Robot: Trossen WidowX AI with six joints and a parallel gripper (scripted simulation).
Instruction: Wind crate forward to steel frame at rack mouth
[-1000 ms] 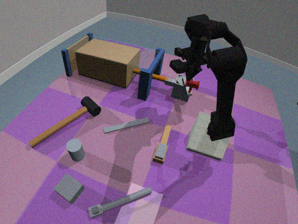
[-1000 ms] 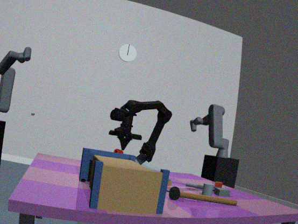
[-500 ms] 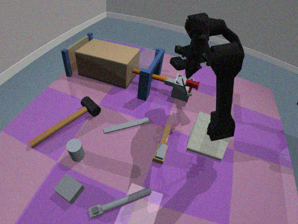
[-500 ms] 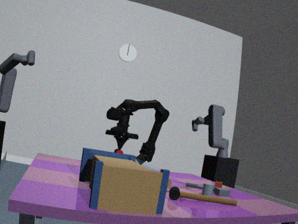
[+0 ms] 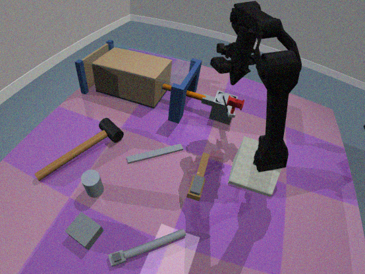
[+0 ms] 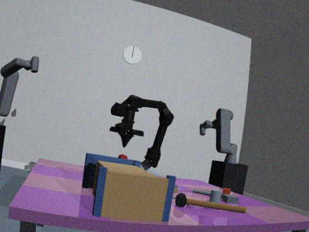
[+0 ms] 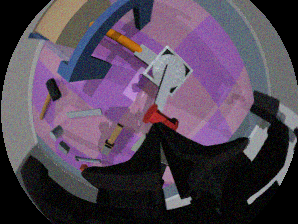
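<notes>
The red knob lies 3 cm behind my gripper tip, 1 cm to the left of it and 8 cm below it. From my gripper tip the other things lie so: grey winch 1 cm behind, 9 cm to the right, 18 cm below; then blue frame 17 cm ahead, 8 cm to the right, 10 cm below; then grey crank handle 2 cm behind, 2 cm to the right, 11 cm below.
</notes>
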